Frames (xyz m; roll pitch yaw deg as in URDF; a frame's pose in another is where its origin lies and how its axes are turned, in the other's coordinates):
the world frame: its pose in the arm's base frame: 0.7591 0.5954 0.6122 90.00 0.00 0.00
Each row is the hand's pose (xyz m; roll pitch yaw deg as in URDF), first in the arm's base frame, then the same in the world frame.
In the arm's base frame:
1: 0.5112 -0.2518 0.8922 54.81 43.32 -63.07
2: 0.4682 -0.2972 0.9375 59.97 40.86 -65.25
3: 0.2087 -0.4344 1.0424 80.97 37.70 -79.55
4: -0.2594 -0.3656 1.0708 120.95 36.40 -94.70
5: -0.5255 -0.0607 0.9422 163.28 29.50 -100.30
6: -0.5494 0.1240 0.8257 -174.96 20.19 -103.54
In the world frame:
1: -0.2479 0.2800 0.8472 18.29 -40.44 -64.35
2: -0.2909 0.3253 0.8926 24.80 -43.38 -64.17
3: -0.5504 0.4302 1.0298 64.19 -51.09 -76.79
4: -1.0185 0.4586 0.9610 128.84 -53.34 -96.34
5: -1.2846 0.3300 0.6561 -176.46 -58.91 -107.54
6: -1.3085 0.2135 0.4714 -140.05 -65.85 -122.48

